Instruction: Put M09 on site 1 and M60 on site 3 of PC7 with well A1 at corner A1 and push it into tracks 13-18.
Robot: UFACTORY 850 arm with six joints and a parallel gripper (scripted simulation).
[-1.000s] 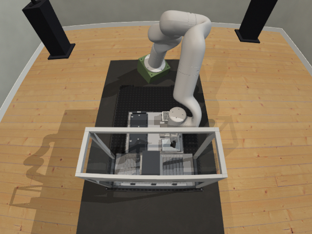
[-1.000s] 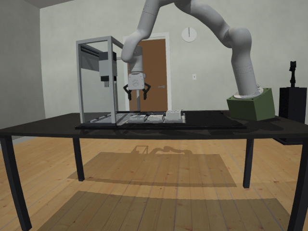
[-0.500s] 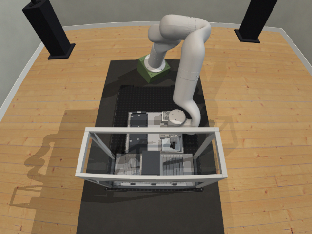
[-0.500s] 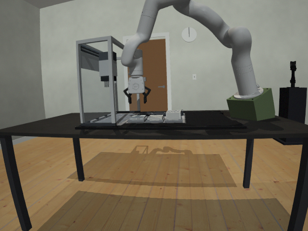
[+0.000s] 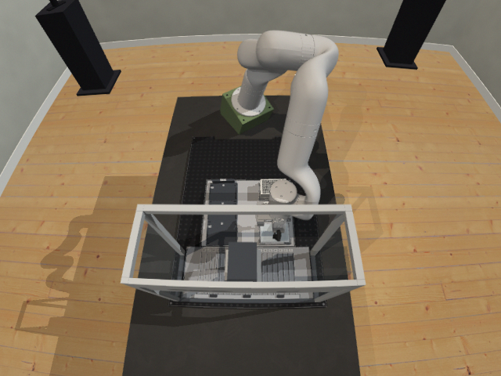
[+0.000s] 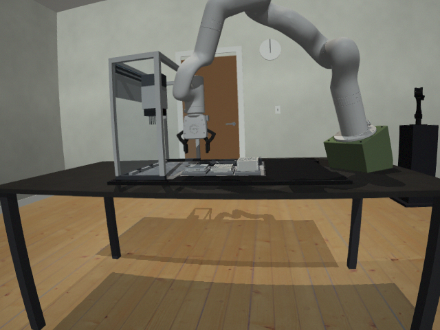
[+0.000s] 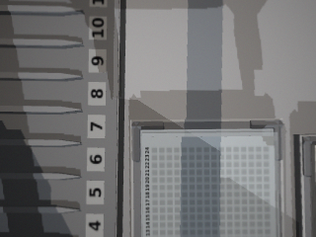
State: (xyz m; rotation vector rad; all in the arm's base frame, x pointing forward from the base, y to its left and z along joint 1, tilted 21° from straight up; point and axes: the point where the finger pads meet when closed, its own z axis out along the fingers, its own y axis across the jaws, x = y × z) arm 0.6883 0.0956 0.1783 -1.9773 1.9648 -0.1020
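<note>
The nest s3 is 9 cm below my hand. Also, from my hand: plate carrier PC7: 10 cm behind, 24 cm to the right, 8 cm below; then nest s1: 22 cm behind, 9 cm below; then nest S2: 11 cm behind, 1 cm to the left, 9 cm below.
</note>
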